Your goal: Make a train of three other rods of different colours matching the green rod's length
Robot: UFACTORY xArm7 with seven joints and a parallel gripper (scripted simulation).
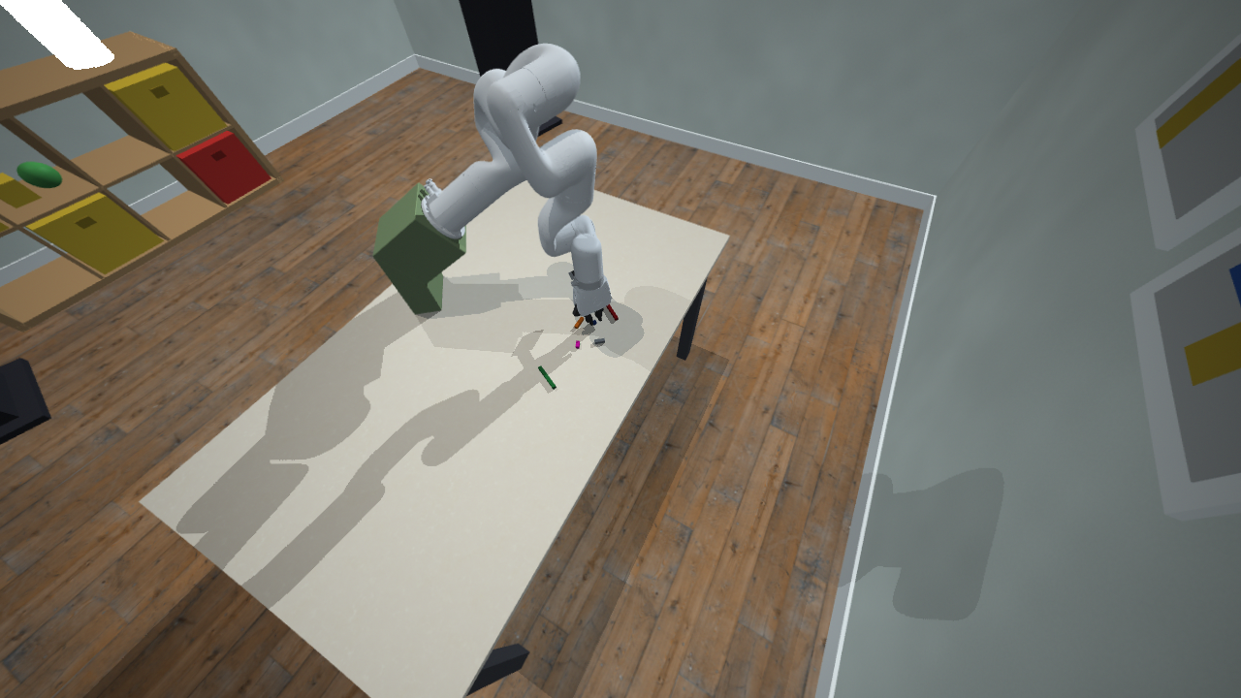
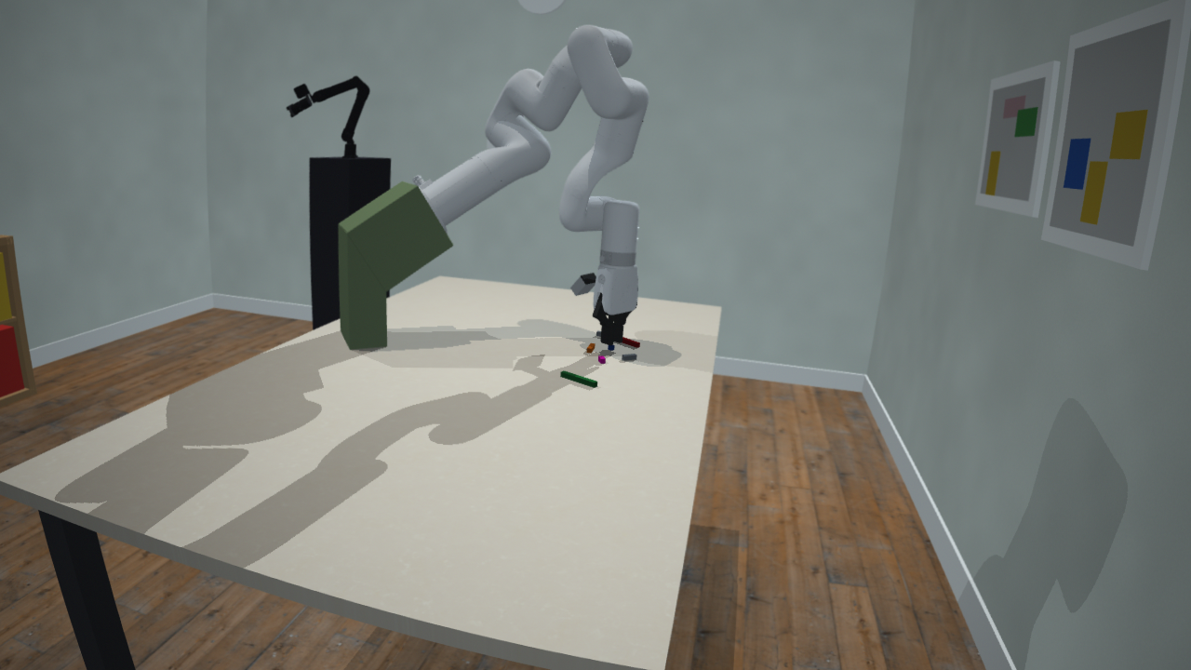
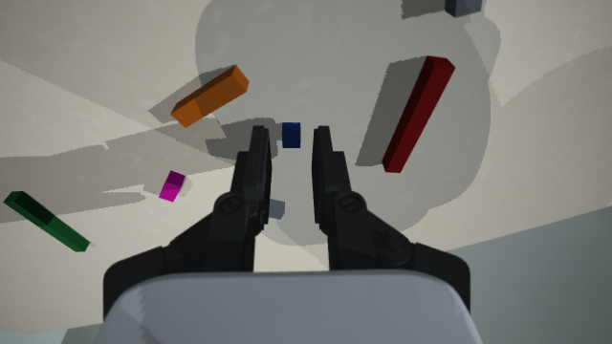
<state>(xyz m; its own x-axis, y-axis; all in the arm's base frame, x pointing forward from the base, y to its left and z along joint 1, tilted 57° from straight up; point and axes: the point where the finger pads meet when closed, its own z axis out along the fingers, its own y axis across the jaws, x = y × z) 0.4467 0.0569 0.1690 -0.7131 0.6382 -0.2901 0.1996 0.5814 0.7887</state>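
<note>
My gripper is now 30 mm above the blue rod. Round my hand: magenta rod (20 mm ahead, 90 mm to the right, 30 mm below); red rod (10 mm ahead, 70 mm to the left, 30 mm below); orange rod (30 mm behind, 30 mm to the right, 30 mm below).
</note>
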